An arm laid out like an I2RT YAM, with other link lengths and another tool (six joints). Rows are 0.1 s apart.
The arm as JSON. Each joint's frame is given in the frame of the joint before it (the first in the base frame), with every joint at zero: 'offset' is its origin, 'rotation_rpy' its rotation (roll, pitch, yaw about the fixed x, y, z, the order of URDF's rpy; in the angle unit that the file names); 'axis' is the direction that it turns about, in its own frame. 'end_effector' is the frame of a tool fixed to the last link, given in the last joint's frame.
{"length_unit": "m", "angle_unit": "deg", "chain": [
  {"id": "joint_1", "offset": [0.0, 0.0, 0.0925], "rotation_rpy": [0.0, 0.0, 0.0], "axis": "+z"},
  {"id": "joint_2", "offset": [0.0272, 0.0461, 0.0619], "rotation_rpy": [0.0, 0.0, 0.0], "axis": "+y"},
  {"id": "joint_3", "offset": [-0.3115, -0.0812, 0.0], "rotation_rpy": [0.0, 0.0, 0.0], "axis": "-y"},
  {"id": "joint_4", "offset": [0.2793, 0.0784, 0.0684], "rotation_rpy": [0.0, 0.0, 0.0], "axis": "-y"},
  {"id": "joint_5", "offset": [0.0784, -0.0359, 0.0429], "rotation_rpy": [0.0, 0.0, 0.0], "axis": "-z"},
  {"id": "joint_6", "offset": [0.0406, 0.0, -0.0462], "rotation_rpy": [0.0, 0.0, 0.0], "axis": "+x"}
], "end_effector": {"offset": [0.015, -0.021, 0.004], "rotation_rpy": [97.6, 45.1, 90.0]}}
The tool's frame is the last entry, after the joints.
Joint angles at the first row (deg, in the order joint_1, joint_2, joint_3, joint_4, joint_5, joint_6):
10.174 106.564 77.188 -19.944 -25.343 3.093
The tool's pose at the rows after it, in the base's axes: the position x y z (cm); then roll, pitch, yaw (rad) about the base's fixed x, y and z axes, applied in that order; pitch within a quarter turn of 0, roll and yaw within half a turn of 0:
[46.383, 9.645, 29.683, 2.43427, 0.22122, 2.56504]
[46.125, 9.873, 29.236, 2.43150, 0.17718, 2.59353]
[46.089, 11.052, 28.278, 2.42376, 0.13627, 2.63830]
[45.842, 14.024, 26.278, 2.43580, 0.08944, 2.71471]
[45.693, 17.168, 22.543, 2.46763, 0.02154, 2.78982]
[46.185, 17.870, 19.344, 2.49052, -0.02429, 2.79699]
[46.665, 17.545, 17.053, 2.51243, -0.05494, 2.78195]
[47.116, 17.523, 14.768, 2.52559, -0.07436, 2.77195]
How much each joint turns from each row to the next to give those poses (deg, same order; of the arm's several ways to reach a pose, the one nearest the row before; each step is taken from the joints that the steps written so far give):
0.001 -3.388 0.065 -0.699 -0.917 0.153
0.021 0.284 -0.021 -1.443 -2.449 0.022
1.114 1.224 0.001 -0.220 -2.405 0.086
3.367 2.601 -0.001 0.109 -1.507 0.023
3.475 4.830 0.000 0.657 -1.246 0.000
0.547 4.197 -0.001 1.618 -0.437 0.525
-0.525 2.928 0.001 0.982 0.043 0.371
-0.175 3.016 -0.001 1.925 0.066 0.437

